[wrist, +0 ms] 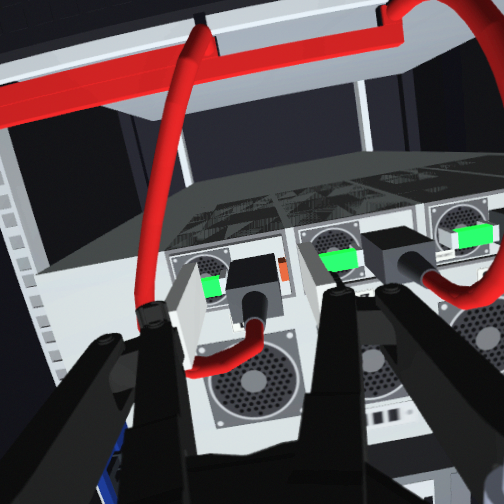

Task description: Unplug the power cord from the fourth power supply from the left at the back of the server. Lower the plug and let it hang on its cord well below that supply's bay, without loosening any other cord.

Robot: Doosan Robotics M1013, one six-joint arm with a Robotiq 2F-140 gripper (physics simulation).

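My gripper (246, 302) is open, its two black fingers spread wide at the bottom of the wrist view. Between the fingertips I see the leftmost visible power supply with a black plug (252, 285) seated in it and a green latch (212, 286). Its red cord (225, 357) loops down, left, then up to a red rail (200, 62). To the right are a second plug (397, 252) and a third supply (465, 232). I cannot tell how close the fingers are to the plug. A fourth supply is not in view.
A grey handle (187, 315) sticks out beside the left plug. Round fan grilles (252, 380) sit below the supplies. The second plug's red cord (465, 295) curves off to the right. The rack post with square holes (30, 280) stands at the left.
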